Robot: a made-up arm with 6 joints.
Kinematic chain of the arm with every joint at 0, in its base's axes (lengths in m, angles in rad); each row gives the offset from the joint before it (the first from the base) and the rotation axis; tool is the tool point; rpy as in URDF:
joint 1: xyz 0 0 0.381 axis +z
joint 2: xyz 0 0 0 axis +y
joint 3: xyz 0.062 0 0.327 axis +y
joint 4: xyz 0.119 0 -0.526 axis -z
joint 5: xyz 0 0 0 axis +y
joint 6: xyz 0.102 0 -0.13 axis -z
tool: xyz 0 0 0 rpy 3.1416 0 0
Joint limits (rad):
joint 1: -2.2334..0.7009
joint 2: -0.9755..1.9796
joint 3: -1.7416..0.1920
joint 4: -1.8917..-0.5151
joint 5: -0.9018..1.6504
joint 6: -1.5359..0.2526
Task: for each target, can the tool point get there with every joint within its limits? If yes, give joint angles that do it. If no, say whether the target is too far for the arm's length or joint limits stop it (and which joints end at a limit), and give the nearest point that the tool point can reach.
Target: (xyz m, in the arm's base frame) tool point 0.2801 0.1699 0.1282
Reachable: yes | joints 0.1225 -0.0501 -0.1478 -1.4615 -0.2935 0.0280
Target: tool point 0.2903 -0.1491 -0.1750
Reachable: yes | joints -0.5393 0.9336 -0.7889 -1.2207 0.5286 -0.1930
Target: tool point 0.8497 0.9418 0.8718
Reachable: no: too far | nearest point 0.6315 0.5970 0.7198 | short by 0.435 m
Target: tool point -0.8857 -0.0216 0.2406
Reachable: no: joint limits stop it (at a limit: joint 2, joint 4) | nearest point -0.4278 -0.0104 0.2223 | short by 0.458 m
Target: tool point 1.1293 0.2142 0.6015
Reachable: no: too far | nearest point 0.9009 0.1709 0.5569 | short by 0.237 m
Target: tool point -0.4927 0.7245 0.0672
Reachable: no: joint limits stop it (at a limit: joint 2, joint 4) | nearest point -0.2386 0.3508 0.1170 | short by 0.455 m
